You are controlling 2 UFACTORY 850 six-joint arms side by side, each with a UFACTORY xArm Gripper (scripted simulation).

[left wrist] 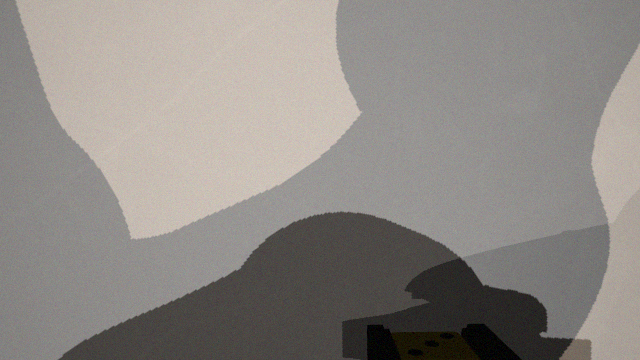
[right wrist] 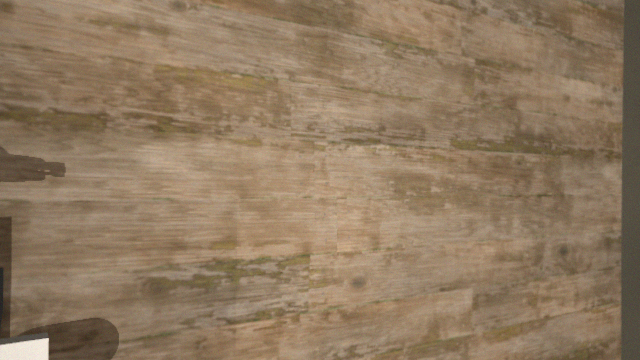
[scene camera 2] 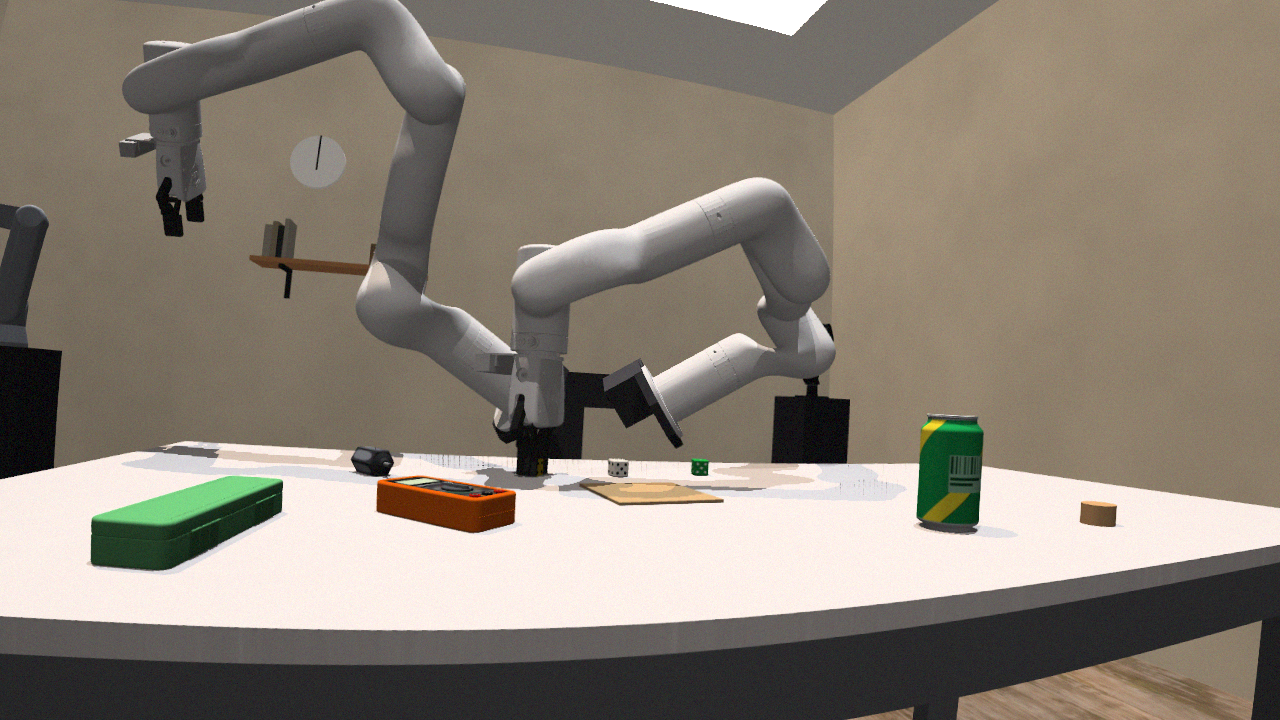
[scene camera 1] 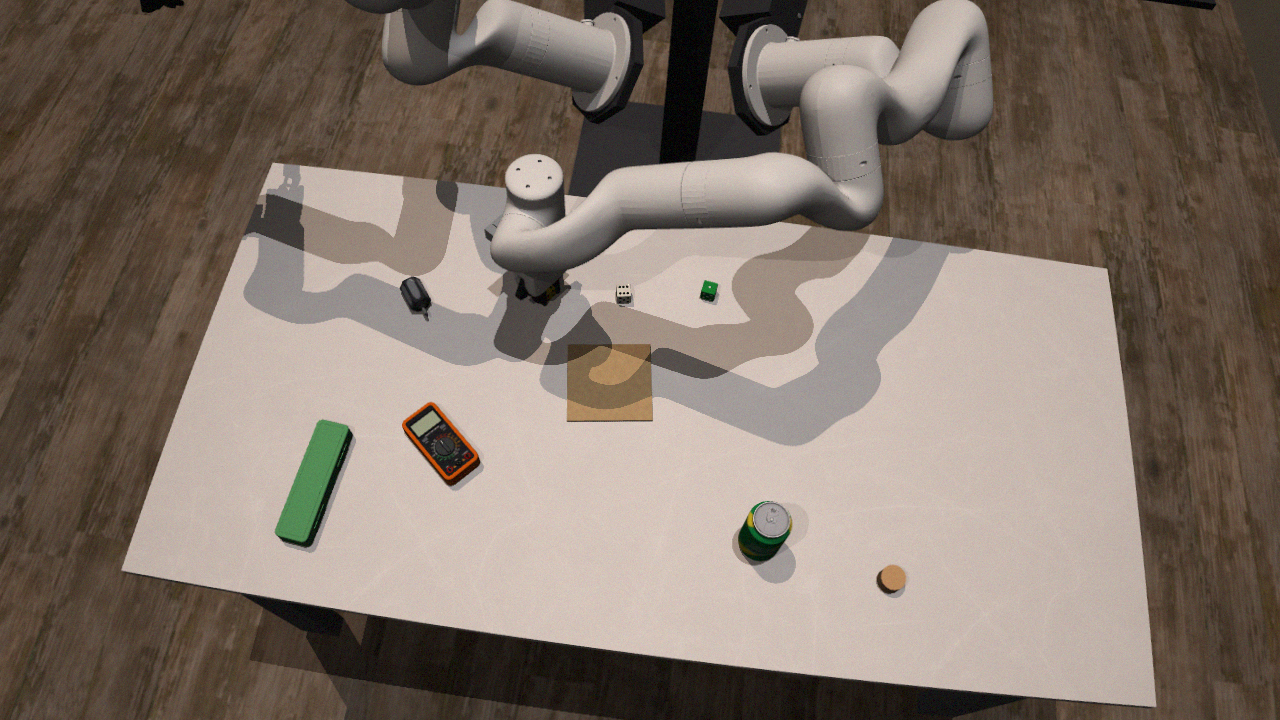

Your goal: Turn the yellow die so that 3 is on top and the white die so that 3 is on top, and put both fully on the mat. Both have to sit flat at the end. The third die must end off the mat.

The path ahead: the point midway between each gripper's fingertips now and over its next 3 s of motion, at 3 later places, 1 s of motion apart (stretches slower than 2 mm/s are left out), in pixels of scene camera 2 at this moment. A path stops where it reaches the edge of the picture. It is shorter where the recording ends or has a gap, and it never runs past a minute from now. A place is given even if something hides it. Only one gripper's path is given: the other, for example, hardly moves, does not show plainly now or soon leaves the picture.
My left gripper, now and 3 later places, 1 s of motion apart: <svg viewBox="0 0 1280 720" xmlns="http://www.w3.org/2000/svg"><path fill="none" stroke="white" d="M531 474L535 408L551 406L583 407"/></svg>
